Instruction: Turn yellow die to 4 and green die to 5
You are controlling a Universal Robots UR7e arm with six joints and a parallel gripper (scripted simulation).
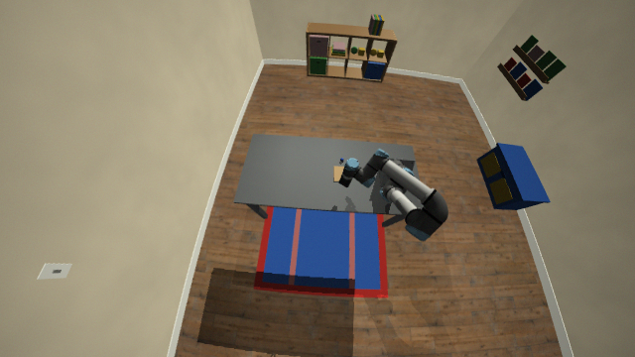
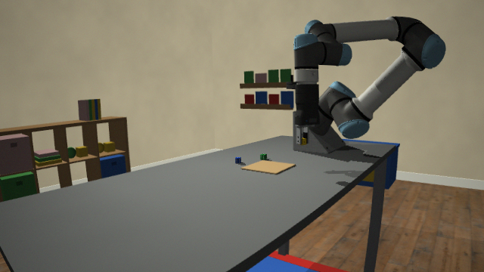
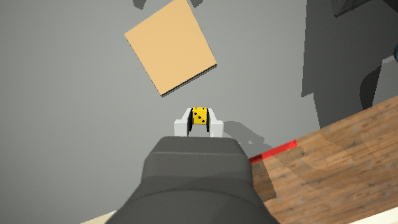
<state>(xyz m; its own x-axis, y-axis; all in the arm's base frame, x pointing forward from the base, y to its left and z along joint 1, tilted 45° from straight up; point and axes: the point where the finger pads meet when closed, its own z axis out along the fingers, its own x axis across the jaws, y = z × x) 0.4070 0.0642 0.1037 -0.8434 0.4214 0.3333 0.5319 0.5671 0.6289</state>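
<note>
Now: the tan mat 13 cm to the right of my hand, 11 cm below it and 1 cm behind it. The rest, counted from my hand: yellow die: 1 cm below; then blue die: 27 cm to the right, 10 cm below, 2 cm behind; then green die: 21 cm to the right, 11 cm behind, 10 cm below.
</note>
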